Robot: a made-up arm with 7 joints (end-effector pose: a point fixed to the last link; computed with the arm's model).
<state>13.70 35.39 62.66 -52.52 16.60 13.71 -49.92</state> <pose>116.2 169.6 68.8 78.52 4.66 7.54</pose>
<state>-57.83 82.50 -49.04 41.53 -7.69 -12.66 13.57</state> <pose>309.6 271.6 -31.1 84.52 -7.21 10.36</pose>
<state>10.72 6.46 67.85 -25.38 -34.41 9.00 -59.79</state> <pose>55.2 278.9 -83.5 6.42 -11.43 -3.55</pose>
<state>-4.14 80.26 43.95 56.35 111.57 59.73 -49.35</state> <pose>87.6 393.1 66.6 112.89 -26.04 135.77</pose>
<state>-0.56 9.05 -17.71 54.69 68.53 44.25 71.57</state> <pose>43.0 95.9 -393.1 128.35 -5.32 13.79</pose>
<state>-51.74 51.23 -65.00 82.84 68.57 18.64 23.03</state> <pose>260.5 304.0 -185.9 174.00 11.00 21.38</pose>
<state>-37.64 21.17 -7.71 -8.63 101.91 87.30 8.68</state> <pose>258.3 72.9 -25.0 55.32 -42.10 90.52</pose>
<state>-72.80 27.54 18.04 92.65 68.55 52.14 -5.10</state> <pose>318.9 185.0 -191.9 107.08 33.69 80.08</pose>
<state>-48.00 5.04 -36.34 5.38 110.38 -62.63 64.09</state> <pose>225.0 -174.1 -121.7 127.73 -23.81 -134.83</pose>
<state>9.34 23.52 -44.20 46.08 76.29 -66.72 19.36</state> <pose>-66.8 22.3 -358.4 17.10 15.44 -98.92</pose>
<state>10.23 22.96 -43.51 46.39 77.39 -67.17 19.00</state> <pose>-72.2 21.3 -357.6 16.16 15.20 -99.63</pose>
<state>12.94 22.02 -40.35 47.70 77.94 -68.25 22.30</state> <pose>-84.8 23.7 -355.5 14.05 14.70 -94.08</pose>
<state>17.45 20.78 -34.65 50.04 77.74 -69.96 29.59</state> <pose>-105.6 30.0 -350.7 11.03 15.14 -81.55</pose>
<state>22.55 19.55 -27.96 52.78 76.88 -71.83 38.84</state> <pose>-130.2 38.0 -342.8 8.99 17.69 -65.31</pose>
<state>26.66 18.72 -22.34 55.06 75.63 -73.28 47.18</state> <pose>-150.6 45.3 -334.5 9.51 21.05 -50.22</pose>
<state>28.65 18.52 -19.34 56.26 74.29 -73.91 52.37</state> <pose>-160.1 50.5 -329.9 11.51 22.96 -40.50</pose>
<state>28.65 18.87 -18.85 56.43 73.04 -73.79 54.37</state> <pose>-158.9 53.8 -330.1 13.26 23.07 -36.71</pose>
